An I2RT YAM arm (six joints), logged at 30 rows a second.
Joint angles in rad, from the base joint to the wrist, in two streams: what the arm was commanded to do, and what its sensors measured. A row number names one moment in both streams.
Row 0, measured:
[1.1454, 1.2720, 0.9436, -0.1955, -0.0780, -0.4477]
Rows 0 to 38, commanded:
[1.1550, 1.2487, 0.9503, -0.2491, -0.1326, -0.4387]
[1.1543, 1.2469, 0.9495, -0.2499, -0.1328, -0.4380]
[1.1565, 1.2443, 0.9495, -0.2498, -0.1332, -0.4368]
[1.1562, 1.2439, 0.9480, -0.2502, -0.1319, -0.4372]
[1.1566, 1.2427, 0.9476, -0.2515, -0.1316, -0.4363]
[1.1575, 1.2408, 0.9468, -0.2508, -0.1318, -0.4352]
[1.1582, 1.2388, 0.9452, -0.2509, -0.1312, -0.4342]
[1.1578, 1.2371, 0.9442, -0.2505, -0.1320, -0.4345]
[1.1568, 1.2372, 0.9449, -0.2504, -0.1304, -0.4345]
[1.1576, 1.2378, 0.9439, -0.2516, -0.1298, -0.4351]
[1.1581, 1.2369, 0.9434, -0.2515, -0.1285, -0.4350]
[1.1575, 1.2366, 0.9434, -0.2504, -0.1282, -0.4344]
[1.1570, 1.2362, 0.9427, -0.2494, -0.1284, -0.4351]
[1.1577, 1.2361, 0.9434, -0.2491, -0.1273, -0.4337]
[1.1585, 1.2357, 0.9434, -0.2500, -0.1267, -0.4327]
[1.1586, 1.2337, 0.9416, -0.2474, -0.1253, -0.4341]
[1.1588, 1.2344, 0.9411, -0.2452, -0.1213, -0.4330]
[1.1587, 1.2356, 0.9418, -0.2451, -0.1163, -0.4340]
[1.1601, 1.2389, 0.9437, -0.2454, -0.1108, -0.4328]
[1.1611, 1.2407, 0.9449, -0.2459, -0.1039, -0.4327]
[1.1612, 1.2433, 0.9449, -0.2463, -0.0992, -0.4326]
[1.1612, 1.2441, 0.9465, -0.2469, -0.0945, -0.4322]
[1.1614, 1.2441, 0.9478, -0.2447, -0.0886, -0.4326]
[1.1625, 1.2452, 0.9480, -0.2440, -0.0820, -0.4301]
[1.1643, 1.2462, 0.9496, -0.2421, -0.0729, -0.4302]
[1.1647, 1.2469, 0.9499, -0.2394, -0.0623, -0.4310]
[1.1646, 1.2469, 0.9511, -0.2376, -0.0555, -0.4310]
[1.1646, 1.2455, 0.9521, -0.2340, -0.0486, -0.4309]
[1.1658, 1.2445, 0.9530, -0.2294, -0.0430, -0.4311]
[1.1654, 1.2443, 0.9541, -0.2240, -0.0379, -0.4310]
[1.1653, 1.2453, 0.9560, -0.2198, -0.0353, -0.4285]
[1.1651, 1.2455, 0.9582, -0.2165, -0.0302, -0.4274]
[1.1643, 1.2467, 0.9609, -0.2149, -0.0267, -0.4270]
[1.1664, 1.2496, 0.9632, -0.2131, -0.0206, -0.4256]
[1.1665, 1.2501, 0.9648, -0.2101, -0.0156, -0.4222]
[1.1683, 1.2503, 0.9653, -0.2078, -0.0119, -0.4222]
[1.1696, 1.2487, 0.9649, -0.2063, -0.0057, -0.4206]
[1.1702, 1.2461, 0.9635, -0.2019, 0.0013, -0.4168]
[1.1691, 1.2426, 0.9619, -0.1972, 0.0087, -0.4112]
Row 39, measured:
[1.1610, 1.2606, 0.9436, -0.2012, -0.0284, -0.4393]
